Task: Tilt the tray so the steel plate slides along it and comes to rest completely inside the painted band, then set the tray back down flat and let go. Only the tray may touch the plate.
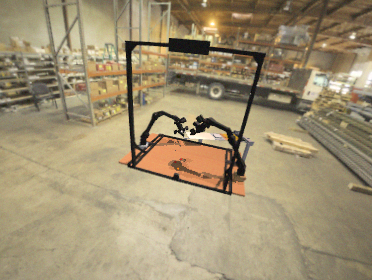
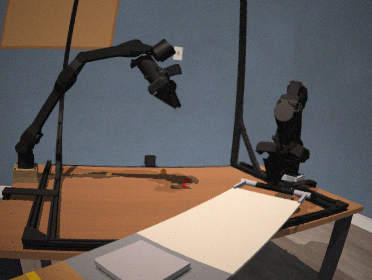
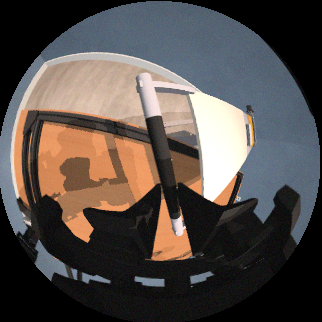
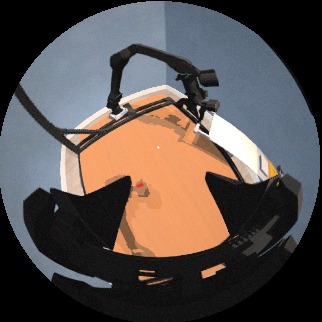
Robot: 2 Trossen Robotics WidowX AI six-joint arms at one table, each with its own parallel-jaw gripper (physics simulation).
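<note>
The tray (image 1: 200, 135) (image 2: 220, 230) (image 3: 220, 145) (image 4: 232, 142) is a long board with a cream stretch nearest its handle (image 2: 301, 194) (image 3: 159, 135), then grey, then orange. The steel plate (image 2: 142, 262) (image 4: 262, 164) is a flat grey square lying on the grey stretch, apart from both grippers. Which stretch is the painted band, and any slight tilt, I cannot tell. My left gripper (image 1: 184, 132) (image 2: 274, 184) (image 3: 168, 186) is shut on the handle's black grip. My right gripper (image 1: 192, 133) (image 2: 177, 106) (image 4: 169, 177) is open and empty, high above the table.
The wooden table (image 1: 150, 160) (image 2: 125, 210) carries a black frame whose upright (image 2: 240, 85) rises near the left arm. Small red spots (image 2: 185, 186) (image 4: 140, 185) and a small orange spot (image 2: 163, 171) show on the table. The tray reaches out past the table edge.
</note>
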